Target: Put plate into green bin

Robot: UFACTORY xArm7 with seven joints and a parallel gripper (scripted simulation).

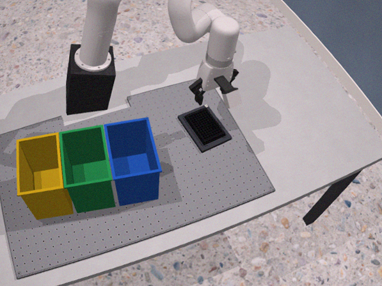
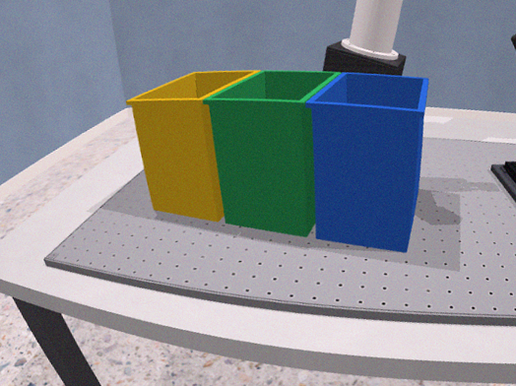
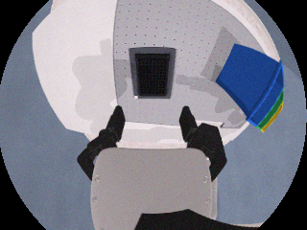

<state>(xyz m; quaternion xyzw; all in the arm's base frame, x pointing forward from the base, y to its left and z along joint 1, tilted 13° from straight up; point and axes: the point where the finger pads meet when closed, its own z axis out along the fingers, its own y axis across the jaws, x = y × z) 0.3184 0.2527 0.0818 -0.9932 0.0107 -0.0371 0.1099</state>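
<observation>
My hand is 160 mm above the black 96-well plate. From my hand the other things lie so: blue bin (300 mm to the right, 90 mm below, 60 mm ahead); dark plate nest (170 mm below); green bin (430 mm to the right, 90 mm below, 20 mm ahead).
</observation>
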